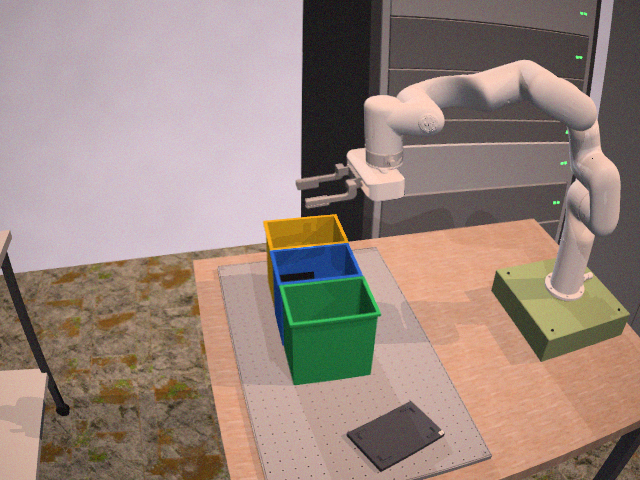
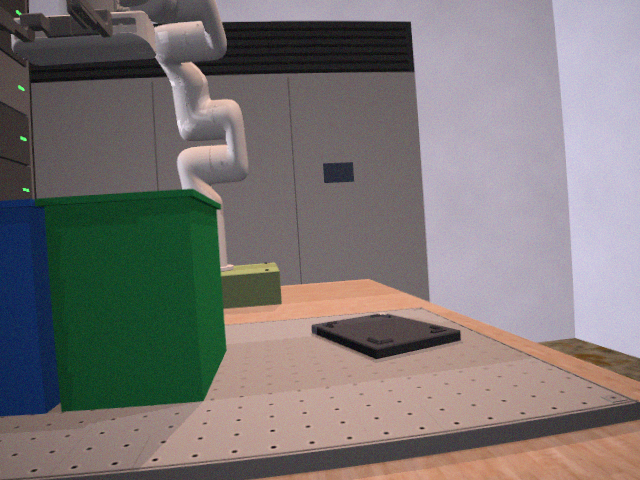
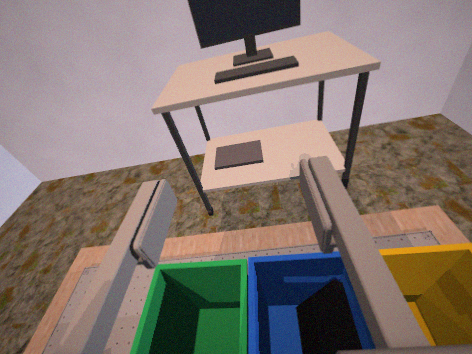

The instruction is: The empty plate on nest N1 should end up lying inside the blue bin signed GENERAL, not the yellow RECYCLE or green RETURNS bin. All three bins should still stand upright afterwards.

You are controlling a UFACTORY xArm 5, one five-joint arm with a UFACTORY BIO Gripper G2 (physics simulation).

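Places are measured from the arm's base along level axes (x right, y ahead, z up), in metres.
Pixels of known places: end effector, tool point: (image 1: 312, 192) (image 2: 39, 14) (image 3: 232, 210); arm's base, origin of the base link: (image 1: 564, 287).
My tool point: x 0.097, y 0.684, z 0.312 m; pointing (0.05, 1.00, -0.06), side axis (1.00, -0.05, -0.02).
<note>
Ahead of a thing's pixels: the offset from my tool point to its top centre. Level surfaces: height alone.
The black plate {dx +0.067, dy +0.014, dz -0.250 m} (image 1: 297, 276) (image 3: 330, 320) is inside the blue bin {dx +0.039, dy -0.019, dz -0.193 m} (image 1: 336, 263) (image 2: 20, 310) (image 3: 295, 258); it looks tilted, and its lower part is hidden. The green bin {dx -0.093, dy -0.011, dz -0.193 m} (image 1: 330, 351) (image 2: 134, 310) (image 3: 202, 265) and the yellow bin {dx +0.168, dy -0.031, dz -0.193 m} (image 1: 305, 232) (image 3: 430, 251) stand upright on either side of the blue one, which is upright too. The bin signs are not readable. The dark nest {dx -0.353, dy -0.078, dz -0.358 m} (image 1: 395, 434) (image 2: 385, 333) lies with no plate on it. My gripper (image 1: 301, 194) (image 3: 237, 172) is shut and empty, above the bins, its two fingers still a gap apart.
The bins and nest stand on a perforated board {dz -0.372 m} (image 1: 289, 428) (image 2: 320, 403) on the wooden table {dz -0.386 m} (image 1: 444, 320). The arm's green base block (image 1: 563, 325) (image 2: 250, 289) is at the right. A desk (image 3: 185, 82) with a monitor (image 3: 245, 20) stands beyond the table.
</note>
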